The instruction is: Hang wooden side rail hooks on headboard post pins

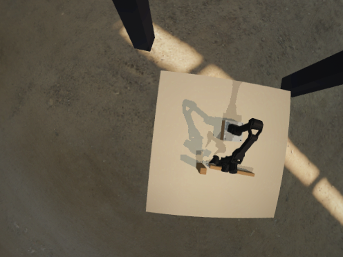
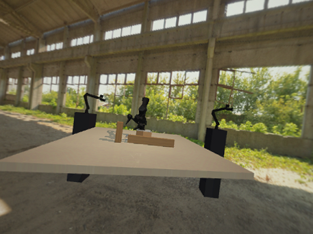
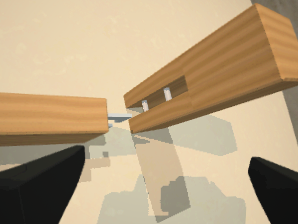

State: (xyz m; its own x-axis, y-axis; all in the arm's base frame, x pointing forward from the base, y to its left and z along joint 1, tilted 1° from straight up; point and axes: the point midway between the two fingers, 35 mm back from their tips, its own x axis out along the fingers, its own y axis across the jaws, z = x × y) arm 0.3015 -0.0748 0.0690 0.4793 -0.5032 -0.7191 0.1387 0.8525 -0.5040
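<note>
Now: the headboard post 70 mm to the right of my gripper tip, 60 mm ahead of it and 50 mm below it.
</note>
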